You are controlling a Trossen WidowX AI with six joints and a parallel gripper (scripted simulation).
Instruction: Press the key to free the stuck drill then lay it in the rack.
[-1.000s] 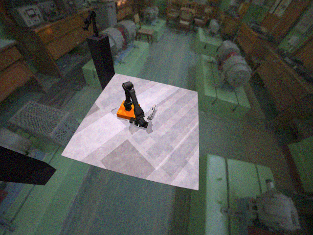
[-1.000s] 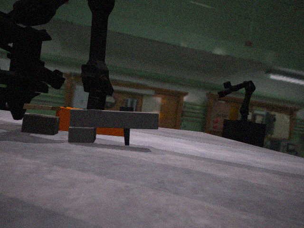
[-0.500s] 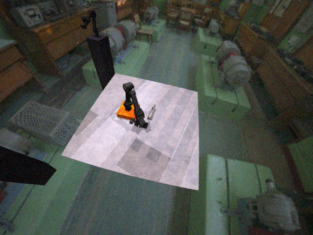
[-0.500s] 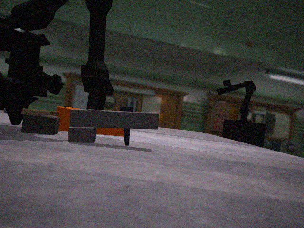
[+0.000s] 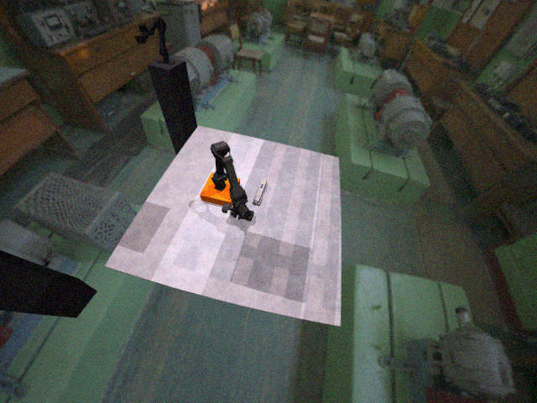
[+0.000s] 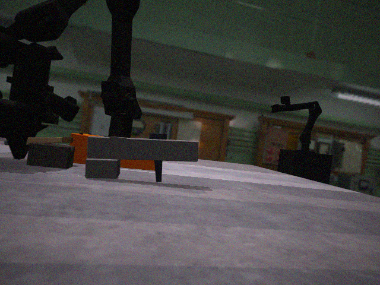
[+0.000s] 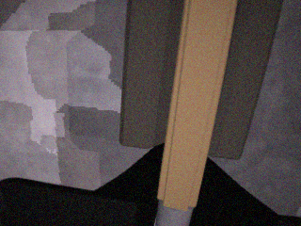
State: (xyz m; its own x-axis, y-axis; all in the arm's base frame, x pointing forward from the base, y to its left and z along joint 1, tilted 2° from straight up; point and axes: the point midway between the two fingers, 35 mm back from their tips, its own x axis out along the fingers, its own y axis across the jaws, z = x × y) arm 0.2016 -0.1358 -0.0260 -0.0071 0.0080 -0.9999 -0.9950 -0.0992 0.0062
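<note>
My gripper tip is 4 cm to the right of the tan drill, 4 cm below it and 1 cm past it. Also, from my gripper tip: grey rack: 5 cm to the left, 1 cm behind, 1 cm above; dark key: 26 cm to the left, 5 cm ahead, 5 cm above.
</note>
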